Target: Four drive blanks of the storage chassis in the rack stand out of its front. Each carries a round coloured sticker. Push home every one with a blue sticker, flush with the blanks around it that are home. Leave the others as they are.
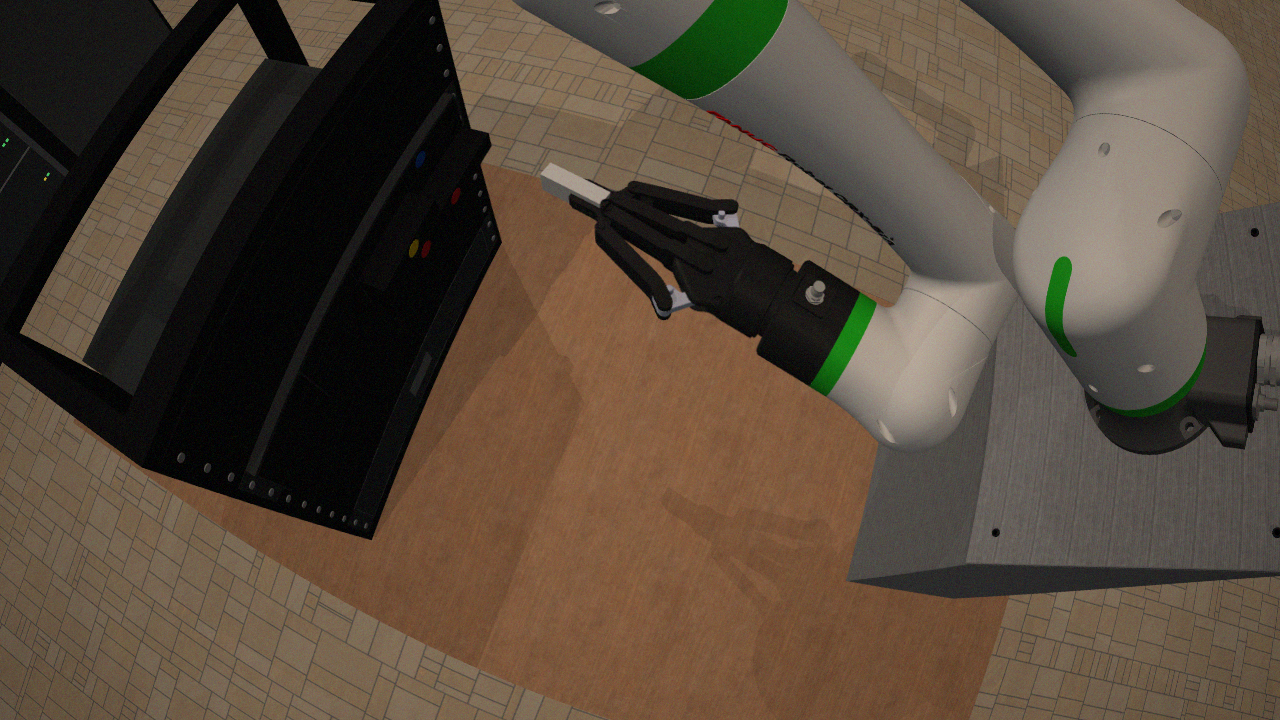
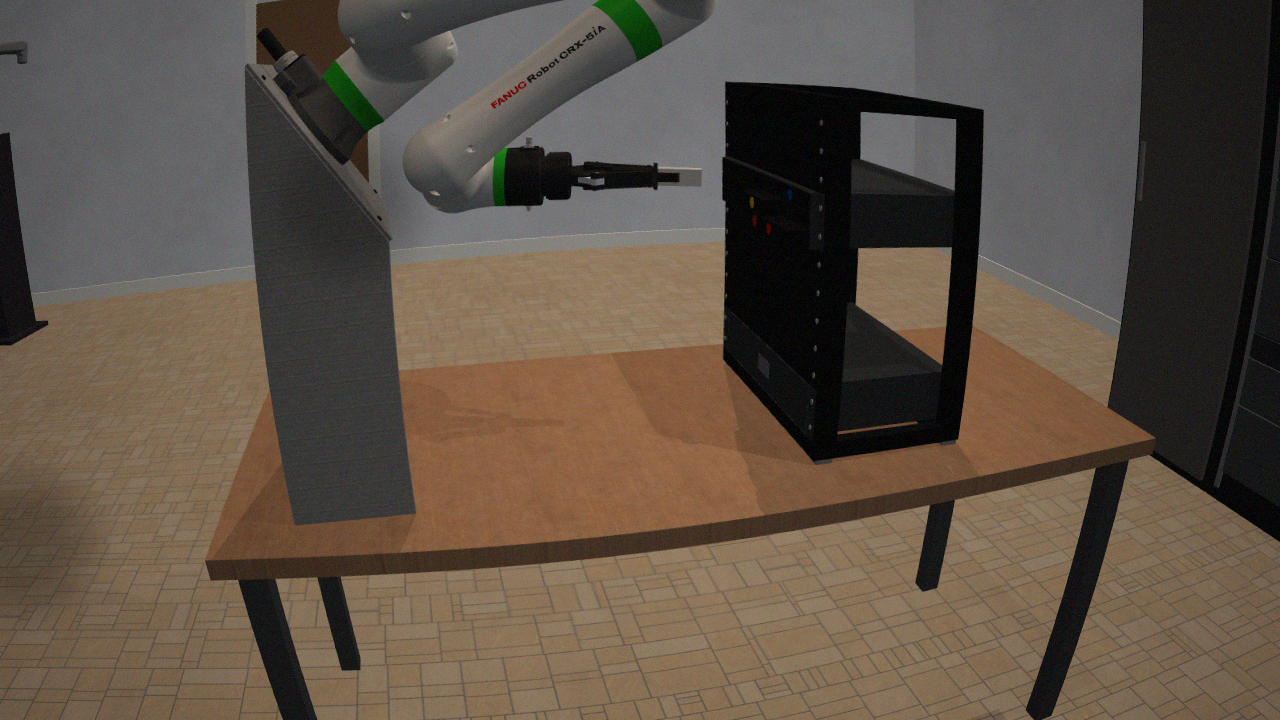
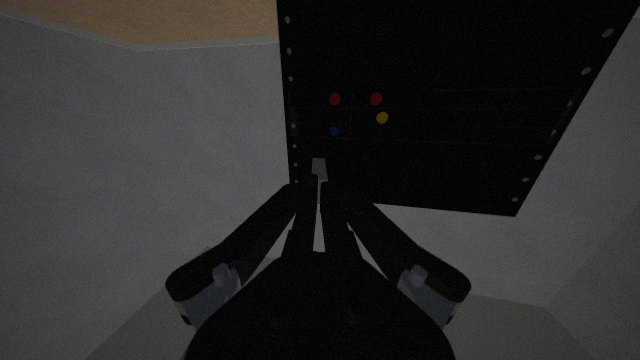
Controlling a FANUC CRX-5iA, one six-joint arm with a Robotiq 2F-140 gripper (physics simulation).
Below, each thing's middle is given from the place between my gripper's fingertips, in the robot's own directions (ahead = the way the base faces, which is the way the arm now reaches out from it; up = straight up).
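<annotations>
Black rack (image 1: 275,339), measured from my hand: 15 cm below, 25 cm ahead, 21 cm to the left.
</annotations>
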